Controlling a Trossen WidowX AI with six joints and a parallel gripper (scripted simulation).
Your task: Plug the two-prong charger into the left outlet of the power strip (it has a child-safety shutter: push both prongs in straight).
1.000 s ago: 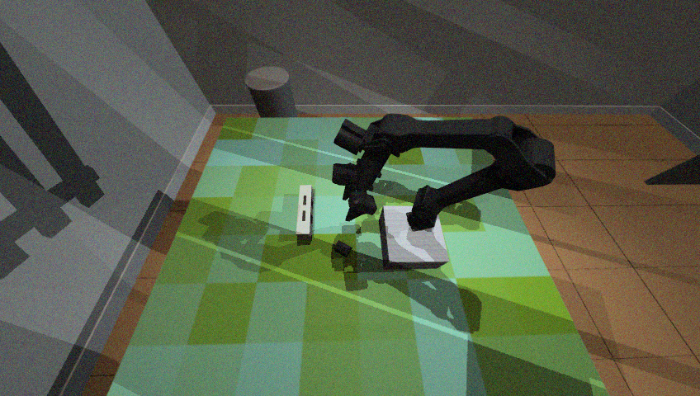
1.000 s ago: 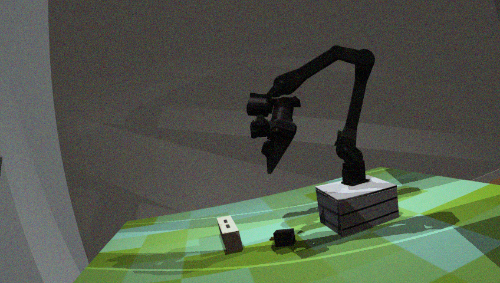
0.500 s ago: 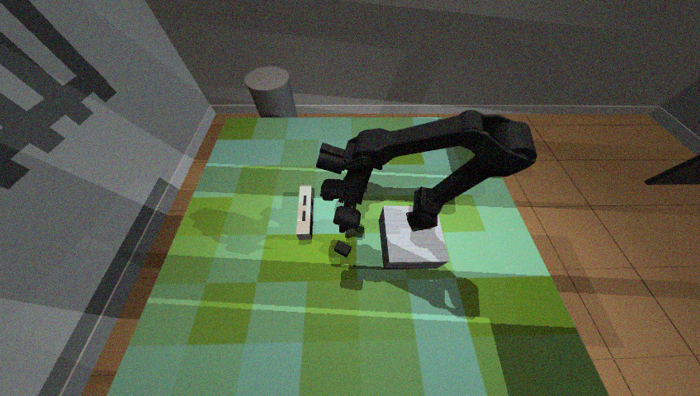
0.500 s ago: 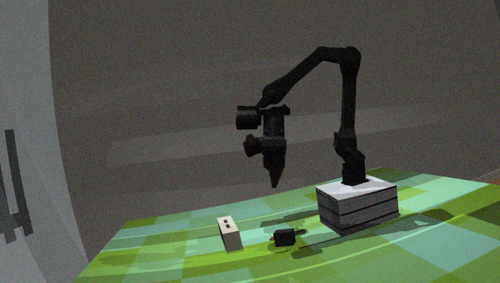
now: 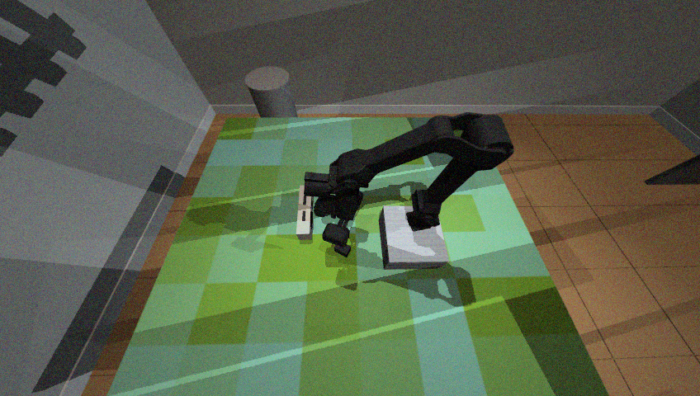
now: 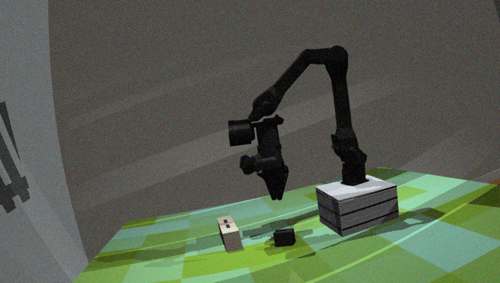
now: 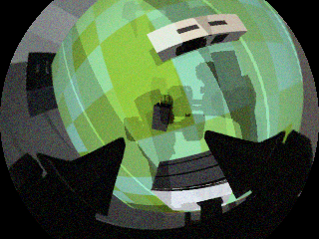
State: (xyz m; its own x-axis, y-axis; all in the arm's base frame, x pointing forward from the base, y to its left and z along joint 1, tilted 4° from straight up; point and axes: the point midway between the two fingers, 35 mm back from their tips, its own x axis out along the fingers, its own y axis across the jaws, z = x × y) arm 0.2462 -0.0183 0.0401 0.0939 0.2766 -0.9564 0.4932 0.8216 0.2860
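The black two-prong charger is 20 mm ahead of my gripper tip, 10 mm to the left of it and 100 mm below it.
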